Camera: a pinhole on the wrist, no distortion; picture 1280 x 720 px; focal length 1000.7 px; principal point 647.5 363.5 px. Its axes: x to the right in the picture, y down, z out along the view. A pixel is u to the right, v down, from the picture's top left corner.
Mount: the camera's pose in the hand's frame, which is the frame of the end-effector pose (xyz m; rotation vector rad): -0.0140 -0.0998 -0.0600 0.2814 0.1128 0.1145
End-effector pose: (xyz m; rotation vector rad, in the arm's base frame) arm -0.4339 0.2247 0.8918 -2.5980 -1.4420 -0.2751
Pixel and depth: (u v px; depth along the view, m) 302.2 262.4 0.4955
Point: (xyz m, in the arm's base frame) -0.7169 0.3823 0.4764
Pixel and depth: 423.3 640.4 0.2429
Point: -0.5321 0.2898 0.6965
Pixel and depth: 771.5 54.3 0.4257
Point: -0.6378 0.5539 0.6373
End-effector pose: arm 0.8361 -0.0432 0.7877 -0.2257 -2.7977 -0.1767
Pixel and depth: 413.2 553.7 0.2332
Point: 0.7973 -0.1473 0.5921
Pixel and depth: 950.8 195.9 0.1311
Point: 0.7513 -0.1771 0.7361
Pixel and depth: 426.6 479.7 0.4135
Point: 0.7462 -0.1719 0.4171
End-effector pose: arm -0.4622 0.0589 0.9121 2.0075 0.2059 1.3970
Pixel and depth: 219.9 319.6 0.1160
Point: -0.4004 0.1207 0.7786
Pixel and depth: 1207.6 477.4 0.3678
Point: -0.0857 0.1488 0.9547
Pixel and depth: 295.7 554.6 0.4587
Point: -0.1076 -0.0599 0.6367
